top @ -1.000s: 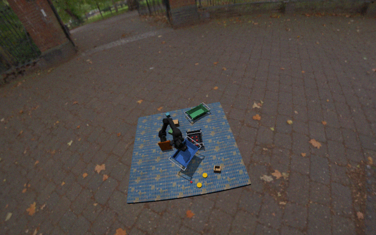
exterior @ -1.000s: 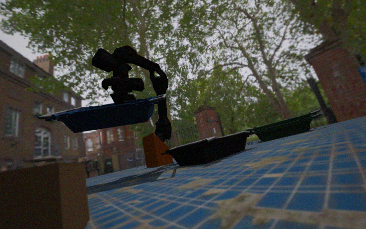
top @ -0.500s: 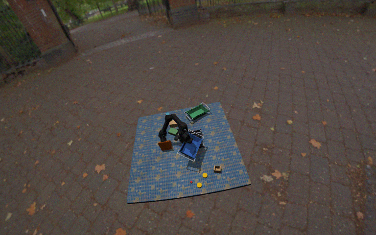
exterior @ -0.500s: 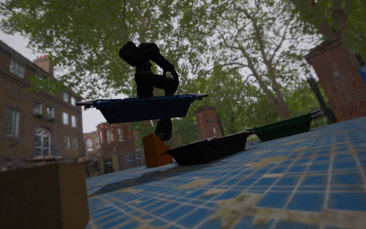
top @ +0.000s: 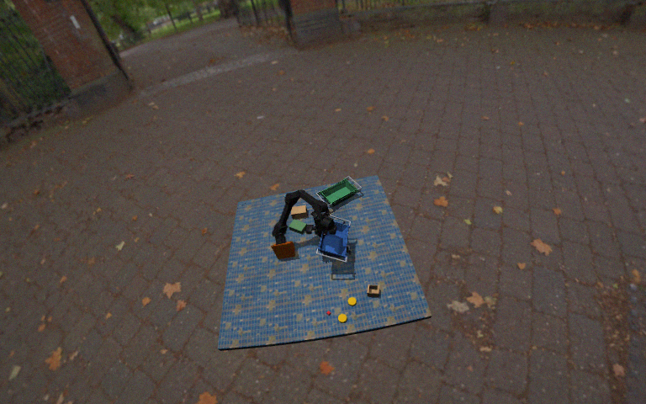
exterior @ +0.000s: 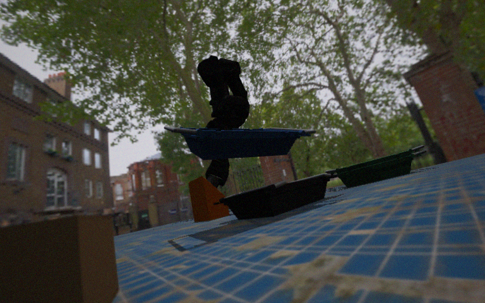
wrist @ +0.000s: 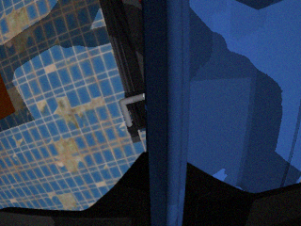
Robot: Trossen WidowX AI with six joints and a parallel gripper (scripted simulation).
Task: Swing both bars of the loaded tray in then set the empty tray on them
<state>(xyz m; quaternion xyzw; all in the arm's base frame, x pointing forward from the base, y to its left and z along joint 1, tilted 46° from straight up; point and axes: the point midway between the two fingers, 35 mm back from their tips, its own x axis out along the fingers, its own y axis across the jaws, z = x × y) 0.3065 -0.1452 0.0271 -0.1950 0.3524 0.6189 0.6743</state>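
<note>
My gripper tip is now 7 cm short of the blue tray and 2 cm to the left of it. From my gripper tip the other things lie so: small brown box (25 cm ahead, 34 cm to the right, 19 cm below); red dot (4 cm behind, 42 cm to the right, 19 cm below); green block (20 cm behind, 29 cm to the left, 18 cm below).
</note>
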